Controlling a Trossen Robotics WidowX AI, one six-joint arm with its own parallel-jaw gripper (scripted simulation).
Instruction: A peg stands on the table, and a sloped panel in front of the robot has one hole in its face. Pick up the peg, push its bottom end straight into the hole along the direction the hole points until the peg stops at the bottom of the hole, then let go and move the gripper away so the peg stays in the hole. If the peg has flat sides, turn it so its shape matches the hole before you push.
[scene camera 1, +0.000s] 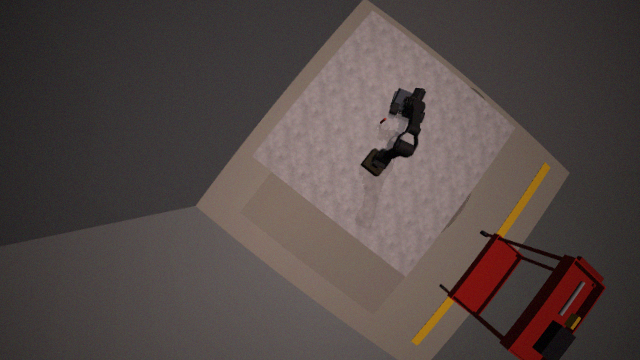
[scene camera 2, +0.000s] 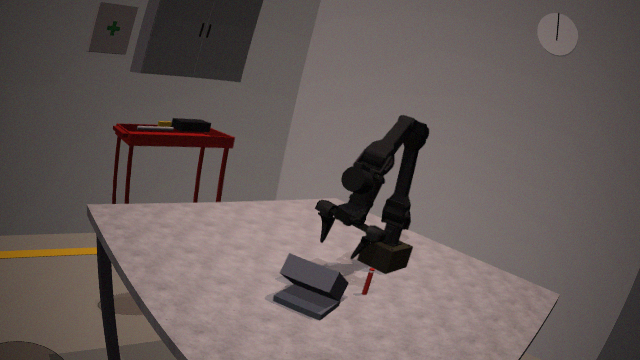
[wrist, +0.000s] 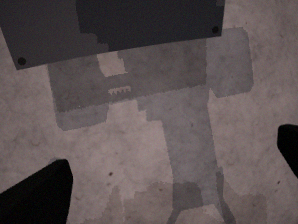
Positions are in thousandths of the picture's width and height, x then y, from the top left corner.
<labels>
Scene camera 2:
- my gripper: 526, 696
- sloped panel: 488, 768
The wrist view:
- my gripper: 596, 685
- sloped panel: 139, 176
</labels>
